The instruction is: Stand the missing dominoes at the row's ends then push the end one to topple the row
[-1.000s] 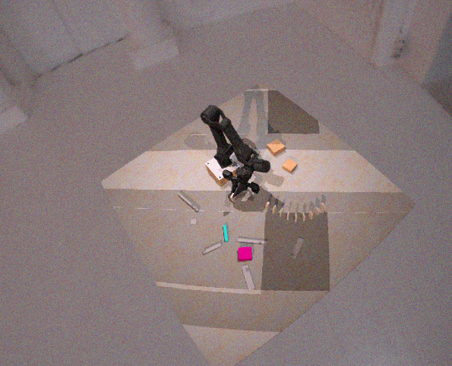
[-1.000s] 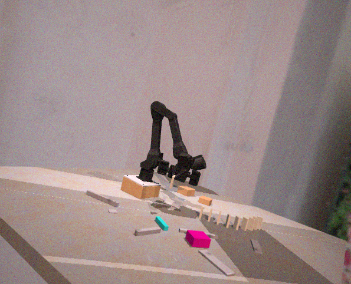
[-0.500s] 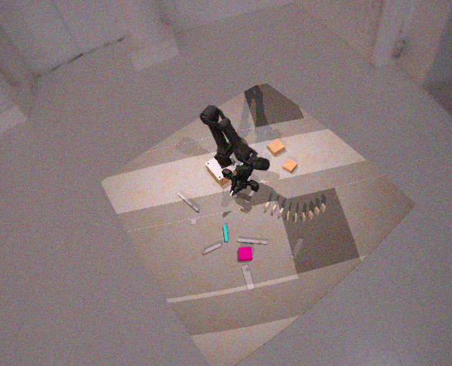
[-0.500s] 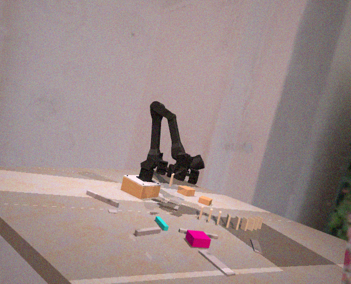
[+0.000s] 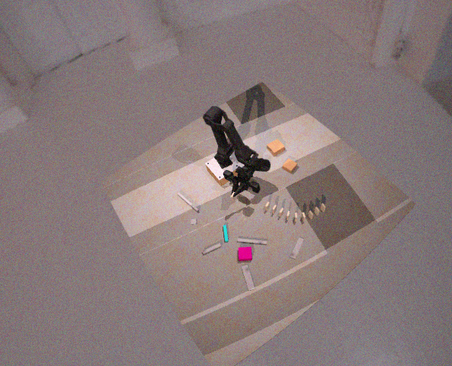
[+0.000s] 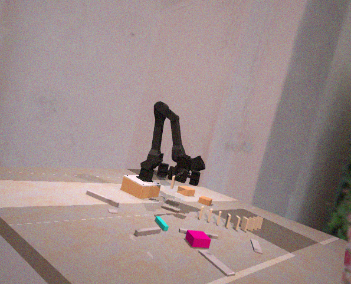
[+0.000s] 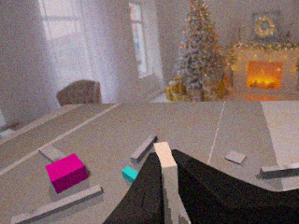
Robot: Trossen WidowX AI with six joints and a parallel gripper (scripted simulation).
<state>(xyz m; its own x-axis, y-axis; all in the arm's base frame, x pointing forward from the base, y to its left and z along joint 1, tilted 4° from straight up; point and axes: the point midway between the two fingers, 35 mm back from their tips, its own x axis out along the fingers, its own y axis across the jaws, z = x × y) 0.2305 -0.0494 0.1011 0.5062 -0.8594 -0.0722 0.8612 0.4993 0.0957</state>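
The teal bar lies 9 cm ahead of my gripper tip, 10 cm to the right of it and 14 cm below it. The rest, counted from my gripper tip: magenta block (23 cm ahead, 7 cm to the right, 14 cm below).
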